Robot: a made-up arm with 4 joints.
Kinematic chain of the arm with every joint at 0, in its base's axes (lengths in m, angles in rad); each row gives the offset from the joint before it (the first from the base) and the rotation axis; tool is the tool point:
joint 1: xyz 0 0 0.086 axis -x
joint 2: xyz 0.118 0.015 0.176 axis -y
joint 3: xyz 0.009 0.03 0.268 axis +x
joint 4: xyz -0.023 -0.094 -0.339 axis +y
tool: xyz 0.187 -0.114 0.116
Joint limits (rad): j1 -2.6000..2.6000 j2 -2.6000..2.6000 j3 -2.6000..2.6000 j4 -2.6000..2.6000
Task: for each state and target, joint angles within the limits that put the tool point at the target. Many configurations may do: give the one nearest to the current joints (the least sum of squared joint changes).
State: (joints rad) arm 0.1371 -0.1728 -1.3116 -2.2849
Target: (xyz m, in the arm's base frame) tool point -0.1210 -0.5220 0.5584
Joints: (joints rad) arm -0.3858 0.0108 -1.5265 -2.6000
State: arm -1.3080 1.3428 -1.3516 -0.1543
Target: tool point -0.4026 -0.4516 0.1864
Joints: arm -1.0911 1.4212 -1.9420 0.1750
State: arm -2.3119 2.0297 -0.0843 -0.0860
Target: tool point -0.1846 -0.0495 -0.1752
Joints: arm -1.9878 2.0508 -0.7088 -0.3745
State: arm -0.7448 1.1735 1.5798 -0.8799
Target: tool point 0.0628 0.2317 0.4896
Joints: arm -0.1461 1.0199 1.9779 -0.2863
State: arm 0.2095 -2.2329 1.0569 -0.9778
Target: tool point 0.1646 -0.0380 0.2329
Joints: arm 0.3247 -2.0331 0.4812 -0.8467
